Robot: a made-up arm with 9 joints. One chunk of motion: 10 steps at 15 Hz.
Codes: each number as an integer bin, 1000 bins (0 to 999) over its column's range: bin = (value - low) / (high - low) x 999, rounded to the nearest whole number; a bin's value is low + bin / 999 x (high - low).
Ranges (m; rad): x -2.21..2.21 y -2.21..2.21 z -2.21..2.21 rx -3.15..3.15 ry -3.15..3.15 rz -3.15..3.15
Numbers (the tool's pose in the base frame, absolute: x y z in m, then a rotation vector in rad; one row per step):
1: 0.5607 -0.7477 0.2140 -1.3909 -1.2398 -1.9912
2: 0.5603 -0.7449 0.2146 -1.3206 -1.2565 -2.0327
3: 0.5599 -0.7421 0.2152 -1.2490 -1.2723 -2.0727
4: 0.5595 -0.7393 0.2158 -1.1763 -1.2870 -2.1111
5: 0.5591 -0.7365 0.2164 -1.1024 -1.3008 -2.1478
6: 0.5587 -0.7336 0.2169 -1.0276 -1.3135 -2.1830
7: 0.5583 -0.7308 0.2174 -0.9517 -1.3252 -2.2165
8: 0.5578 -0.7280 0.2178 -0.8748 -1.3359 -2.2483
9: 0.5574 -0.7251 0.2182 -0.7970 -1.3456 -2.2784
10: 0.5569 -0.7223 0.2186 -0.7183 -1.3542 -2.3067
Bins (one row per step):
1: 626 331 548 279 303 184
2: 626 331 548 290 300 177
3: 626 332 548 301 298 171
4: 626 332 548 313 295 165
5: 626 333 548 325 293 159
6: 626 334 549 337 291 153
7: 626 334 549 349 289 148
8: 626 335 549 361 288 143
9: 625 336 549 373 286 138
10: 625 336 549 386 285 134

